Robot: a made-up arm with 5 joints.
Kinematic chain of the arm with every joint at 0, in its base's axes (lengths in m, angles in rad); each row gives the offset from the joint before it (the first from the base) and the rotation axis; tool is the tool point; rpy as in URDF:
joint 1: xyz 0 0 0.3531 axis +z
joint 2: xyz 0 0 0 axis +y
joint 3: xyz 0.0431 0 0.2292 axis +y
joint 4: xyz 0.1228 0 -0.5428 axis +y
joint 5: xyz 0.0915 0 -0.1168 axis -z
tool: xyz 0 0 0 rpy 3.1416 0 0
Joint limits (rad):
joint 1: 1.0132..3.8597
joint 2: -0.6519..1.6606
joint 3: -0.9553..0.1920
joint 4: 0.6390..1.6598
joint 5: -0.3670..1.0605
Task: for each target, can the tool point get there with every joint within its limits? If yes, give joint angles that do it. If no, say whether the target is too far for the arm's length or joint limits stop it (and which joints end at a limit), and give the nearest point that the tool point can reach.
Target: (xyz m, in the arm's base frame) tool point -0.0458 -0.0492 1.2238
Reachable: no: joint limits stop it (at a limit: joint 1, joint 2, joint 3, joint 4) | nearest point -0.4377 -0.3824 0.7131 | short by 0.725 m
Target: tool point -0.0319 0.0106 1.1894
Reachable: no: joint limits stop it (at a limit: joint 2, joint 3, joint 4) | nearest point -0.5516 0.1833 0.7131 | short by 0.726 m
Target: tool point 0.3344 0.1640 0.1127
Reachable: yes | joints 3.5976 1.2025 -0.0152 1.2812 0.3364
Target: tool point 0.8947 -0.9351 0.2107
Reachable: no: too far | nearest point 0.3299 -0.3448 0.2532 | short by 0.818 m
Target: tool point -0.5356 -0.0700 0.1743
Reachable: yes | joints 3.2716 -0.2721 -0.5291 0.8564 0.7704
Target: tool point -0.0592 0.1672 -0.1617
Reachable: yes | joints 1.9109 0.8366 -0.7902 1.5505 0.0295
